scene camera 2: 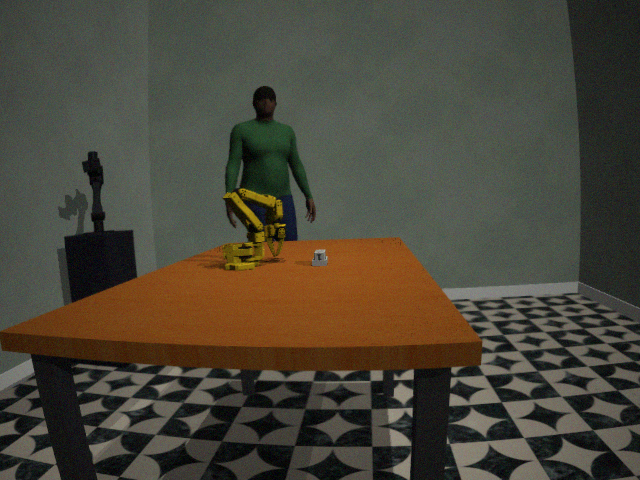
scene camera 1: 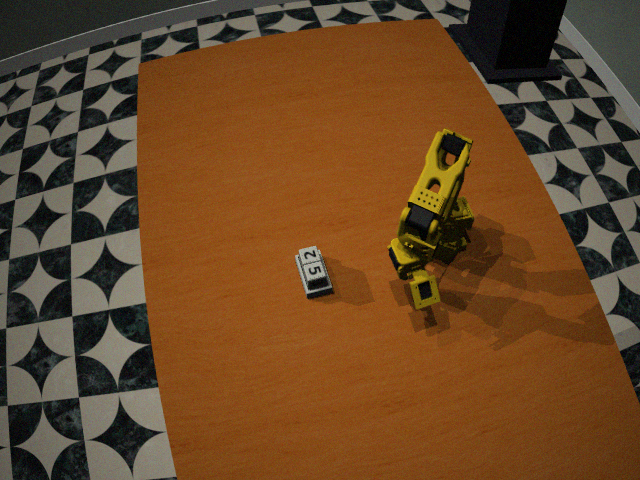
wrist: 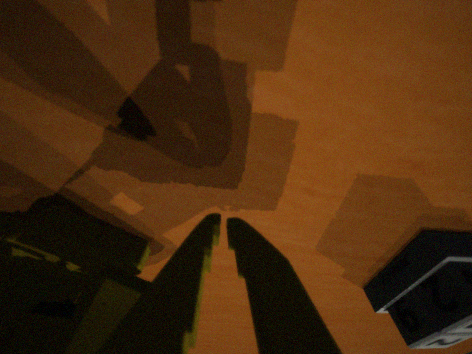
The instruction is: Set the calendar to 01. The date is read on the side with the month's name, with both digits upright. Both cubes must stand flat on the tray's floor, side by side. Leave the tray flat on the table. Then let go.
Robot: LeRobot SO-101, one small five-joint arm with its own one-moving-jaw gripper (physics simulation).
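A small tray (scene camera 1: 328, 289) (scene camera 2: 319, 262) (wrist: 400, 267) with pale edges and dark sides stands flat on the table. Two white cubes sit side by side in it. The farther cube (scene camera 1: 310, 254) has a 2 on top and the nearer cube (scene camera 1: 313, 269) a 5, both digits turned sideways in scene camera 1. In scene camera 2, the cube at the tray's near end (scene camera 2: 320, 254) has a small, unclear mark. In the wrist view the shadowed cube sides are hard to read; the month's name cannot be read. My gripper (scene camera 2: 275, 255) (wrist: 223, 218) is shut and empty, beside the tray and apart from it.
The orange table (scene camera 1: 248, 361) (scene camera 2: 310, 315) carries the yellow arm (scene camera 1: 431, 193) (scene camera 2: 248, 217), whose shadows fall on the wood. A person (scene camera 2: 263, 155) in green stands behind the table. A dark pedestal (scene camera 2: 100, 263) with a dark arm stands off the table.
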